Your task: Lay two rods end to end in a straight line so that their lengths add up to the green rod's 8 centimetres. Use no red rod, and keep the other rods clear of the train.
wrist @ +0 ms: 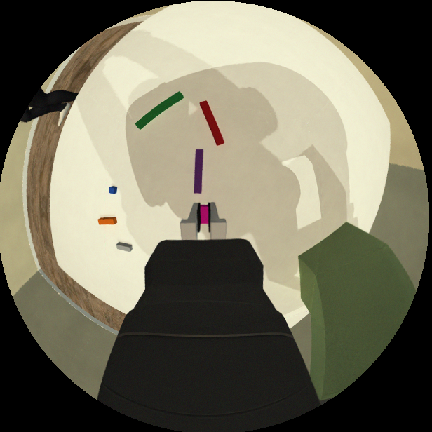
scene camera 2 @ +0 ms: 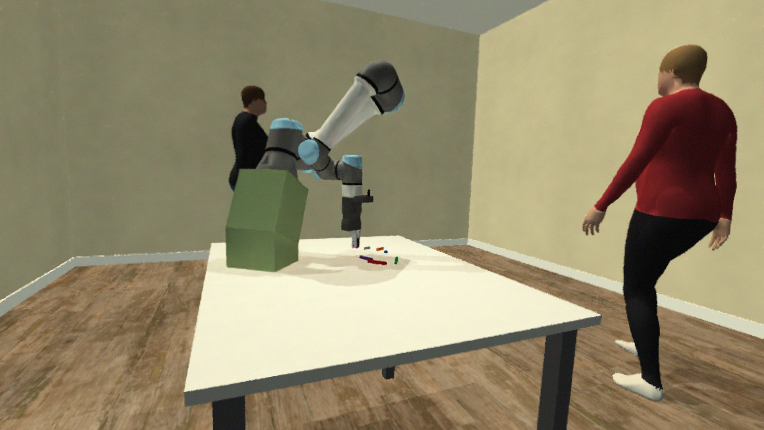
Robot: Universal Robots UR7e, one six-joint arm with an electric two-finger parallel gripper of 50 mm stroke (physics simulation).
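Where they show: gripper, fingertip midpoint: (scene camera 2: 355,247); arm's base, link origin: (scene camera 2: 275,179).
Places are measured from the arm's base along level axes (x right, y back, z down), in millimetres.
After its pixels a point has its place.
Observation:
My gripper (scene camera 2: 355,246) @(x 42, y -292, z 250 mm) (wrist: 204,211) is shut on a magenta rod (wrist: 204,214); how high the rod is above the table I cannot tell. A purple rod (scene camera 2: 366,258) @(x 86, y -323, z 285 mm) (wrist: 198,171) lies in front of the fingertips in the wrist view, nearly in line with the magenta rod, with a gap between them in that view. A red rod (scene camera 2: 377,262) @(x 153, y -344, z 285 mm) (wrist: 212,123) lies slanted beyond the purple rod, apart from it in the wrist view. The green rod (scene camera 2: 396,260) @(x 151, y -418, z 282 mm) (wrist: 159,110) lies slanted at the upper left of the wrist view.
A blue cube (scene camera 2: 386,251) @(x -8, y -438, z 284 mm) (wrist: 113,190), an orange rod (scene camera 2: 379,248) @(x -61, y -426, z 282 mm) (wrist: 107,221) and a grey rod (scene camera 2: 366,247) @(x -92, y -378, z 282 mm) (wrist: 124,246) lie at the left of the wrist view. A green block (scene camera 2: 261,219) @(x 144, y 53, z 126 mm) (wrist: 360,300) stands under the arm's base. Two people stand beyond the table (scene camera 2: 374,320).

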